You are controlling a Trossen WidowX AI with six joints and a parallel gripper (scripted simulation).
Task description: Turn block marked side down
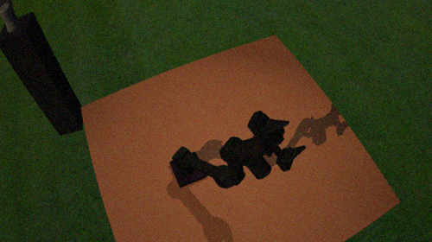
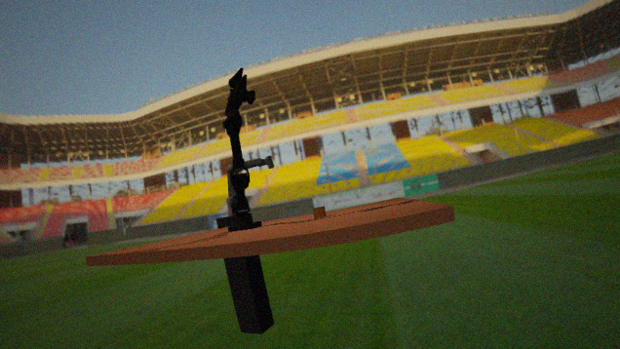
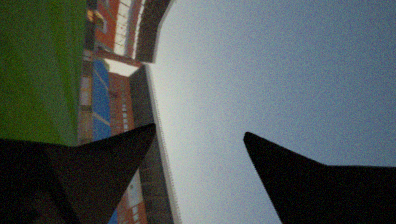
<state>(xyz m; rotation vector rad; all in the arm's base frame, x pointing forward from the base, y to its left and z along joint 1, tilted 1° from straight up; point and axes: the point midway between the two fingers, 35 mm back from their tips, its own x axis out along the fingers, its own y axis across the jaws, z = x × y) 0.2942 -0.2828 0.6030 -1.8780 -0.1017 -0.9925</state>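
Now: gripper tip 610 mm above the block, 390 mm to the right of it and 70 mm short of it.
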